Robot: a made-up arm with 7 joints. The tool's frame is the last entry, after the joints.
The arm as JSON. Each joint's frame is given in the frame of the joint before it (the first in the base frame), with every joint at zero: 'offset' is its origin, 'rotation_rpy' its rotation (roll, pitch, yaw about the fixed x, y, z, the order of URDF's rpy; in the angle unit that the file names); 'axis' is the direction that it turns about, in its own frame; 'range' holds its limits. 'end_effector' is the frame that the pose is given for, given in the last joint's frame.
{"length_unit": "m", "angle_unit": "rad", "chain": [
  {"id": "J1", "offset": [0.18, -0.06, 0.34], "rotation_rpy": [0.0, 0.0, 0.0], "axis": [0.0, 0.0, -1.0], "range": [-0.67, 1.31]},
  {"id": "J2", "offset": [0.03, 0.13, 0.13], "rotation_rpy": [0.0, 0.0, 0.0], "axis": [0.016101, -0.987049, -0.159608], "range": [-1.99, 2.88]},
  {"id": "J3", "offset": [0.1, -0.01, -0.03], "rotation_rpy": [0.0, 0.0, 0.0], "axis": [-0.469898, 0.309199, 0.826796], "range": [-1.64, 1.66]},
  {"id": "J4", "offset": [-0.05, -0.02, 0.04], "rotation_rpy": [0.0, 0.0, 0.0], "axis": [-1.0, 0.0, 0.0], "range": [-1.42, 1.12]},
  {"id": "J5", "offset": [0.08, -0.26, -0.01], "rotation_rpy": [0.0, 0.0, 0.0], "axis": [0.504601, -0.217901, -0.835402], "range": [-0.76, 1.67]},
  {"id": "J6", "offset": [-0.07, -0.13, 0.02], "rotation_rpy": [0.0, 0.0, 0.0], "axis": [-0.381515, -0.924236, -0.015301], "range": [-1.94, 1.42]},
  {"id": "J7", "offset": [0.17, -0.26, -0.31], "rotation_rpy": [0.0, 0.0, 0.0], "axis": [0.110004, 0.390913, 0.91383], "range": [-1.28, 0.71]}
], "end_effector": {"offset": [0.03, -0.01, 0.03], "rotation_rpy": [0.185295, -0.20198, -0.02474]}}
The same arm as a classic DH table. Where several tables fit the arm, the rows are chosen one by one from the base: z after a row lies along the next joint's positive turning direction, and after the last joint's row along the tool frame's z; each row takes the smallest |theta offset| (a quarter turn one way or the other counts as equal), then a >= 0, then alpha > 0; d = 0 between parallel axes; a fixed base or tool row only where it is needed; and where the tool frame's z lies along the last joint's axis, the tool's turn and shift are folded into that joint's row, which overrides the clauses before.
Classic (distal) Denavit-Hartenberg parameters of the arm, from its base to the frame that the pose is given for. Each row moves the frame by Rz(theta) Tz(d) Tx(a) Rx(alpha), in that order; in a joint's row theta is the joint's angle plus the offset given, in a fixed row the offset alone. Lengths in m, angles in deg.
base (fixed): d 0  theta_offset -18.43  a 0.1897  alpha 180
J1: d -0.4491  theta_offset -19.37  a 0.0321  alpha -80.82
J2: d -0.1524  theta_offset 31.26  a 0.0709  alpha -116.41
J3: d -0.0498  theta_offset -75.88  a 0.0327  alpha 61.97
J4: d -0.0022  theta_offset -5.89  a 0.2491  alpha 120.3
J5: d 0.0603  theta_offset -62.96  a -0.0004  alpha -88.76
J6: d 0.1803  theta_offset -30.35  a 0.2399  alpha -114.66
J7: d -0.3329  theta_offset -6.28  a 0.0339  alpha 38.03
tool (fixed): d 0.0093  theta_offset 27.2  a 0  alpha 0
Joint limits (deg, base to tool): -38.39..75.06 -114.02..165.01 -93.97..95.11 -81.36..64.17 -43.54..95.68 -111.15..81.36 -73.34..40.68

